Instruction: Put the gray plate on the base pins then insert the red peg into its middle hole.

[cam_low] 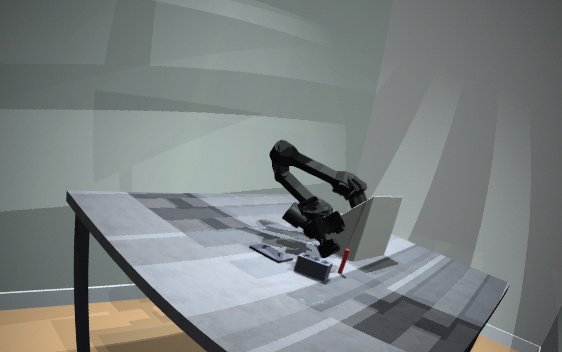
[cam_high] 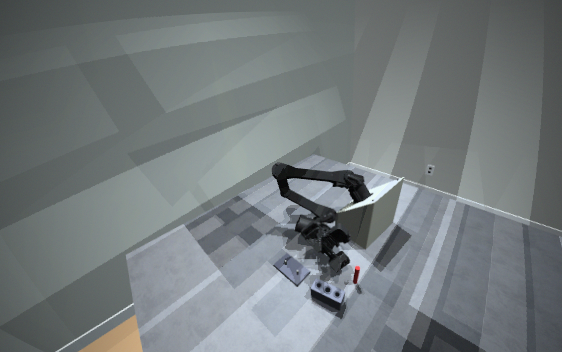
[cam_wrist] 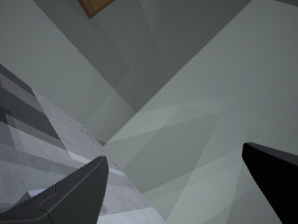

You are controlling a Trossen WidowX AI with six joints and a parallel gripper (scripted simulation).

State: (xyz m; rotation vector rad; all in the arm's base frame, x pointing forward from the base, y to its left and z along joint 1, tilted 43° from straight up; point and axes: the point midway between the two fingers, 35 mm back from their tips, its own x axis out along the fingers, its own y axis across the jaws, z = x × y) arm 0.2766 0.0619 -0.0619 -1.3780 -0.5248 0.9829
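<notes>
My gripper tip is now 30 mm short of the gray plate, 20 mm to the right of it and 110 mm above it. The rest, counted from my gripper tip: base 60 mm ahead, 130 mm to the right, 130 mm below; red peg 80 mm behind, 40 mm to the left, 100 mm below.
</notes>
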